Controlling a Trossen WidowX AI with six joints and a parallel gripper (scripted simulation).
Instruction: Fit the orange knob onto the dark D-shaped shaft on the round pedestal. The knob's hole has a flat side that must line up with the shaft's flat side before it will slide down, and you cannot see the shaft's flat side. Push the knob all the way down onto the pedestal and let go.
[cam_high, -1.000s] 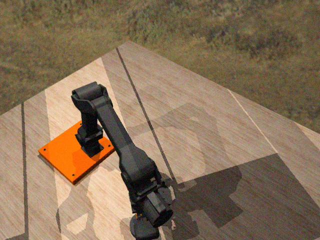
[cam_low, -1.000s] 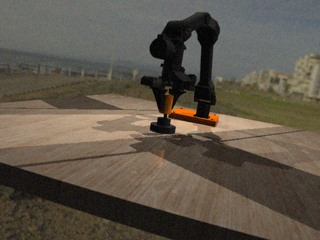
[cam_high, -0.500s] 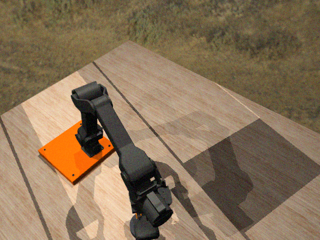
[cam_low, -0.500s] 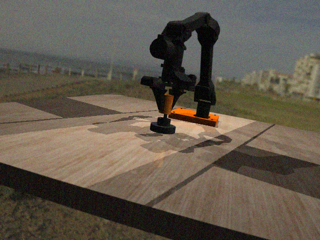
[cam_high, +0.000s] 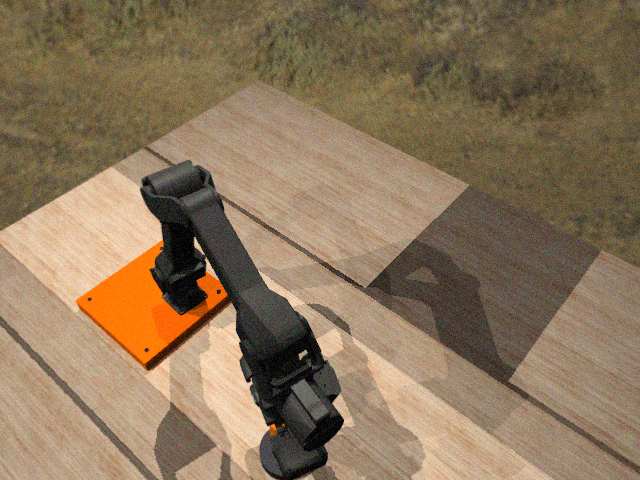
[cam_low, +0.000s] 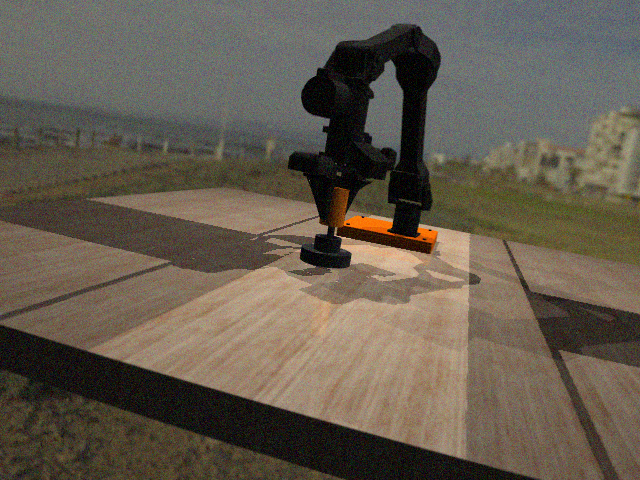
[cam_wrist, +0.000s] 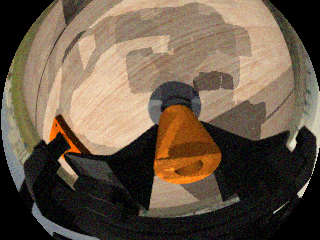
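The orange knob lies 20 mm above my gripper tip. From my gripper tip the other things lie so: dark round pedestal 40 mm below.
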